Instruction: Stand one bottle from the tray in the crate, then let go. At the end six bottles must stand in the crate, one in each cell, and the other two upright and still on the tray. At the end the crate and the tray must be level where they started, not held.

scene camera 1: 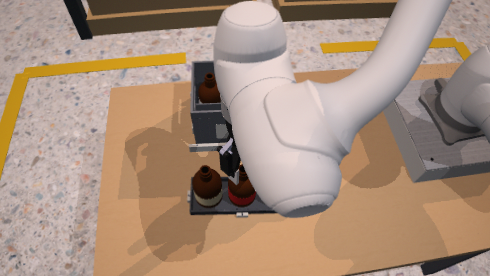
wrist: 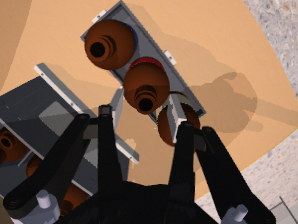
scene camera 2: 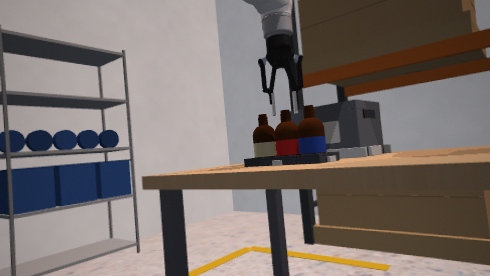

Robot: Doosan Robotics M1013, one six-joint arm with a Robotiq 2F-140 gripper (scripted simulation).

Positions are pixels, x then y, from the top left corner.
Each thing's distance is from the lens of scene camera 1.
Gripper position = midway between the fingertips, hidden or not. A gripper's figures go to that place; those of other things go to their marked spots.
my gripper [scene camera 1: 243,171]: 80 cm
grey crate [scene camera 1: 209,126]: 91 cm
